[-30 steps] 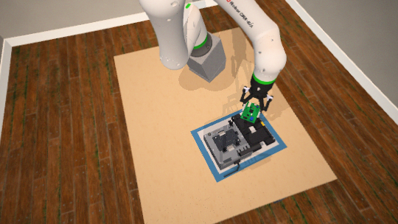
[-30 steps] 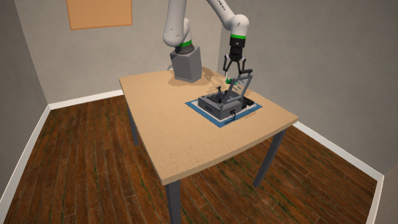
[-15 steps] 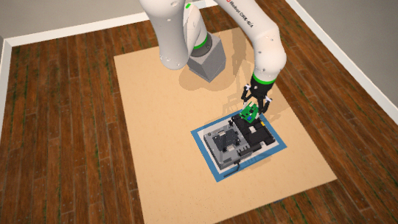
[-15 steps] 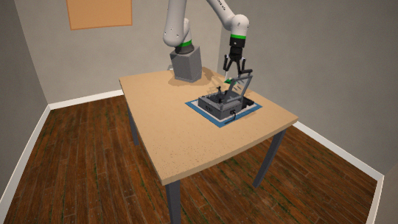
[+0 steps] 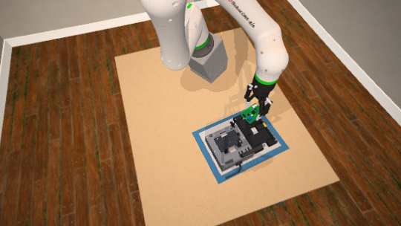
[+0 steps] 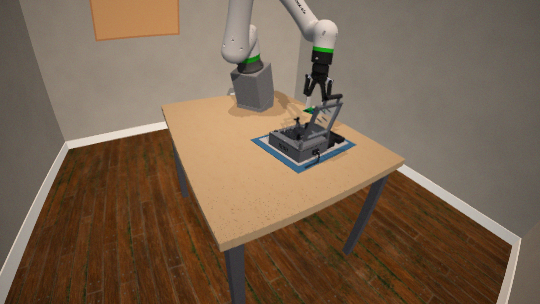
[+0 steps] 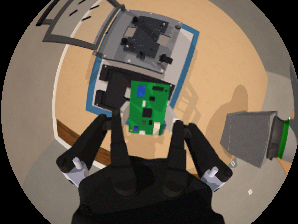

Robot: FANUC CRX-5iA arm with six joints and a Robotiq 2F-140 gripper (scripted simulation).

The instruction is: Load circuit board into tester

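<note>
Now: the circuit board 2 cm below my hand. From my hand the other things lie so: tester lid (22 cm ahead, 12 cm to the right, 4 cm above); then tester (12 cm ahead, 11 cm to the right, 3 cm below).
</note>
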